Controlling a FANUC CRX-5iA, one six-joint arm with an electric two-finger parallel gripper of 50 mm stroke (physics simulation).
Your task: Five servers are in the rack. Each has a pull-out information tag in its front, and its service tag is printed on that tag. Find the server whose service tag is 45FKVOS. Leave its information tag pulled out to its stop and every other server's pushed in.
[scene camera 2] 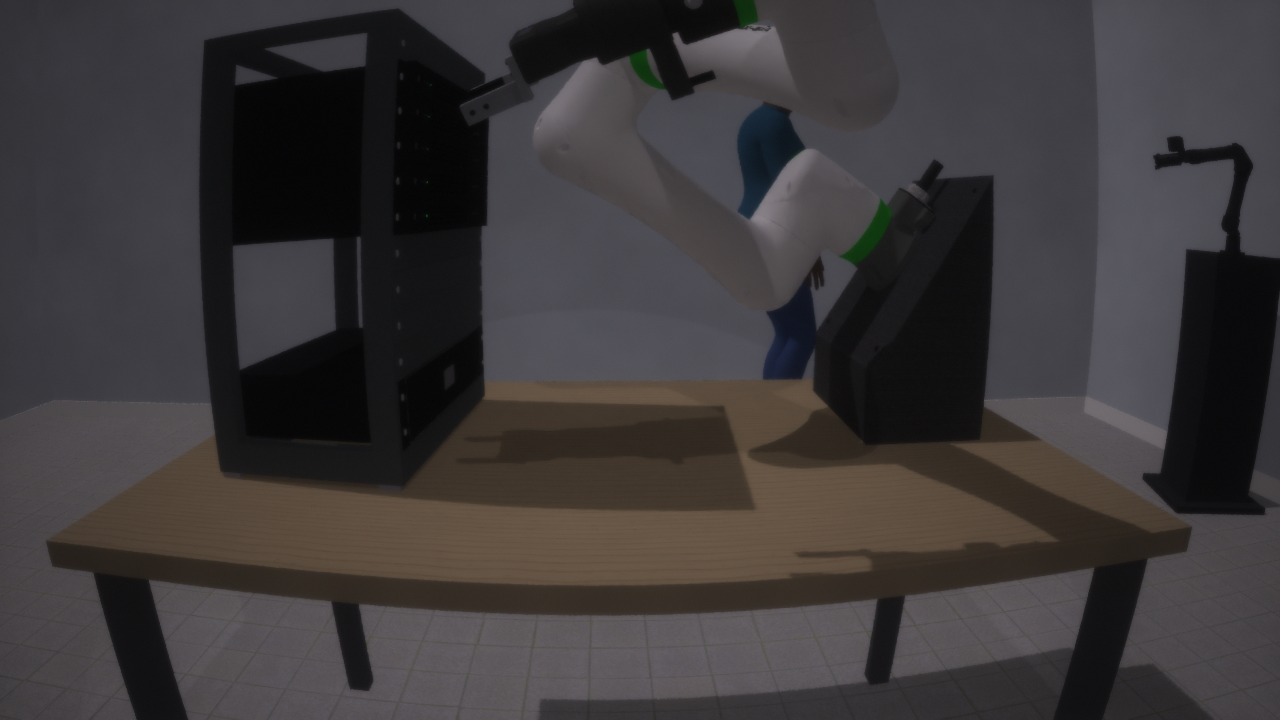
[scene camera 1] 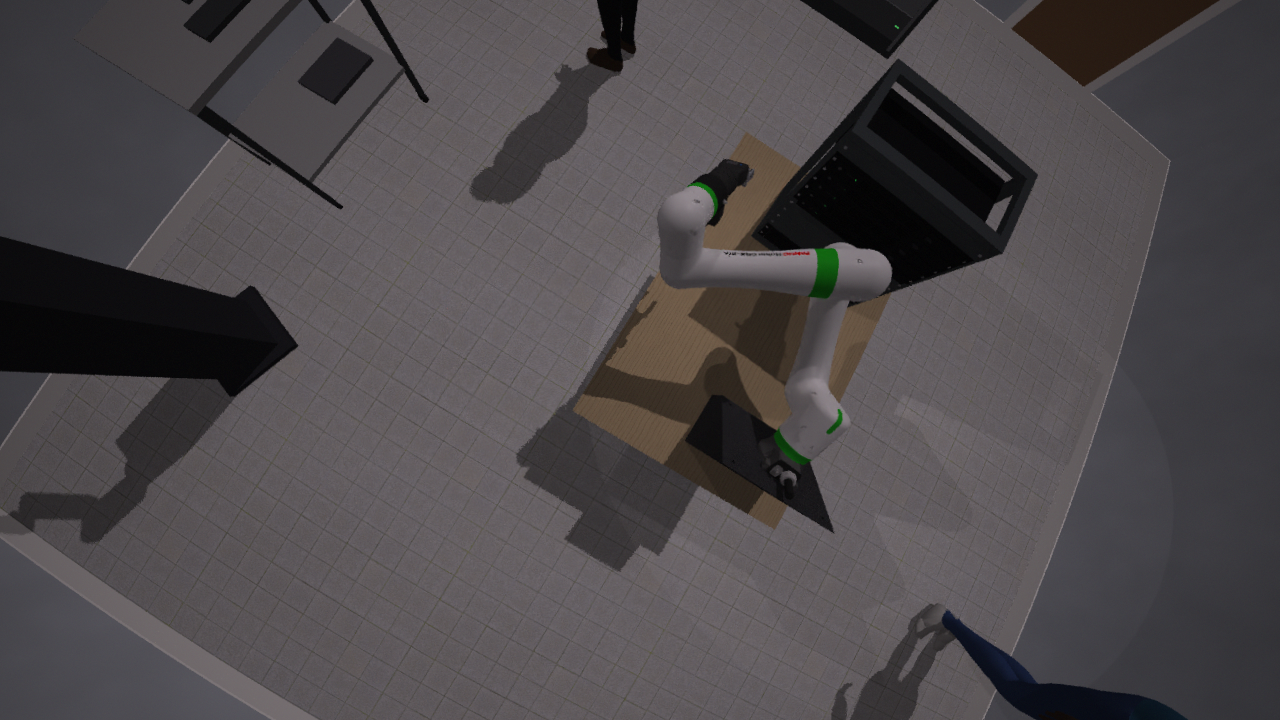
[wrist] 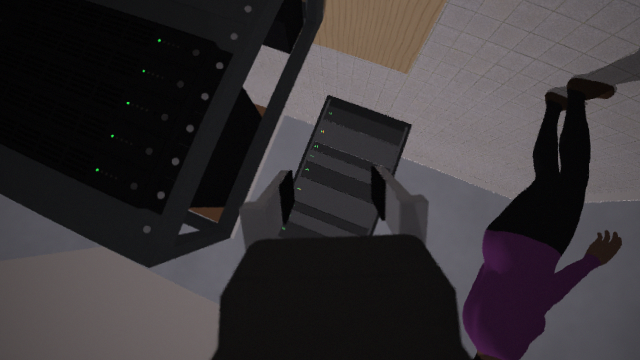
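Seen in the pictures: gripper, fingertip midpoint: (scene camera 2: 469, 107) (scene camera 1: 743, 170) (wrist: 332, 184); arm's base, origin of the base link: (scene camera 2: 896, 256) (scene camera 1: 776, 460).
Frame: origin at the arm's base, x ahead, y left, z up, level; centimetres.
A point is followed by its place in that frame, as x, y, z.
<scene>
The rack (scene camera 1: 926, 189) @(66.2, 37.1, 32.9) (scene camera 2: 380, 268) @(61.2, 60.6, 0.3) (wrist: 207, 125) @(59.9, 60.1, 14.1) is a dark open frame on the table. Several black servers (scene camera 2: 438, 152) @(62.1, 45.2, 15.2) (wrist: 75, 100) @(62.7, 43.2, 17.4) are stacked in its upper part, each with a small green light near one end of its front. No information tag can be made out in these views, and no service tag is readable. My gripper (scene camera 1: 750, 174) @(42.3, 72.8, 16.7) (scene camera 2: 474, 109) @(42.3, 72.8, 16.7) (wrist: 332, 184) @(42.3, 72.8, 16.7) is open and empty. It is in front of the rack's upper part, off to one side of the server fronts, and points past the rack's side in the wrist view.
The wooden table (scene camera 1: 698, 340) @(14.2, 42.0, -27.7) (scene camera 2: 626, 555) @(28.3, 68.2, -27.6) (wrist: 380, 35) @(83.4, 82.5, -27.7) carries the rack and the black slanted stand (scene camera 2: 930, 358) @(-5.1, 19.8, -14.3) that bears the arm. A person in purple (wrist: 515, 290) stands beyond the rack, and a person in blue (scene camera 2: 778, 161) behind the table. A dark cabinet (wrist: 406, 137) stands farther off.
</scene>
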